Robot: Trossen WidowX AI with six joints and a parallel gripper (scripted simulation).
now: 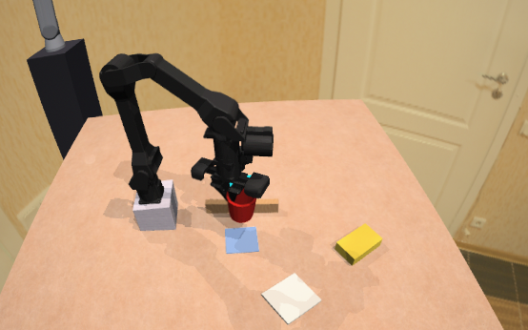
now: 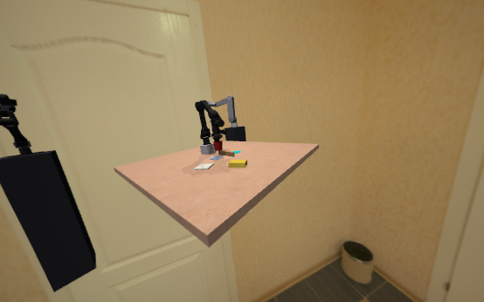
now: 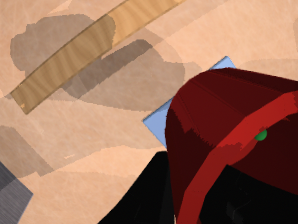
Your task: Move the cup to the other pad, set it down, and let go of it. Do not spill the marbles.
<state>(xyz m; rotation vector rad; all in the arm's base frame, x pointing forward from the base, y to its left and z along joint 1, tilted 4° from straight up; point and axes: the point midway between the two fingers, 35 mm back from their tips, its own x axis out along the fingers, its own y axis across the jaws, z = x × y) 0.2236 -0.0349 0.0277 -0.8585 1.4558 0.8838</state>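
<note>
My gripper tip is now 4 cm short of the green marble, 3 cm to the left of it and 2 cm above it. Also, from my gripper tip: blue pad 2 cm ahead, 5 cm to the right, 10 cm below; red cup 3 cm ahead, 2 cm to the right; wooden bar 2 cm ahead, 6 cm to the left, 9 cm below.
</note>
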